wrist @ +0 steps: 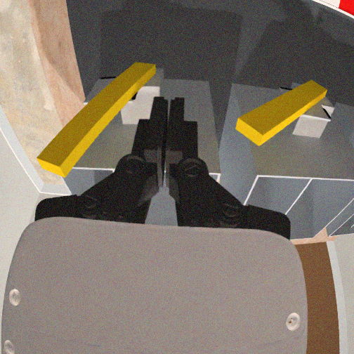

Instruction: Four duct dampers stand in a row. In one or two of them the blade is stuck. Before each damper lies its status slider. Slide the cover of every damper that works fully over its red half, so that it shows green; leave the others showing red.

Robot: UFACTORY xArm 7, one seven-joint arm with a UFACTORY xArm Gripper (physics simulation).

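My gripper [169, 116] is shut and empty; its fingertips are over the top of the left grey damper box [197, 117], right of its yellow lever [95, 120]. This lever lies slanted across a pale block [141, 111] on the box. A second grey damper box [280, 157] stands to the right, with a shorter-looking yellow lever [282, 112] slanted over its own pale block [309, 126]. The open front of the right box shows a thin upright divider. The left box's front is mostly hidden behind the gripper. The status sliders do not show in the wrist view.
Part of another grey box [346, 116] shows at the right edge. A dark surface lies behind the boxes. A red patch [347, 6] with a white border is at the top right corner. Pale wood-like surface [35, 90] is at the left, and a brown strip [320, 290] at the lower right.
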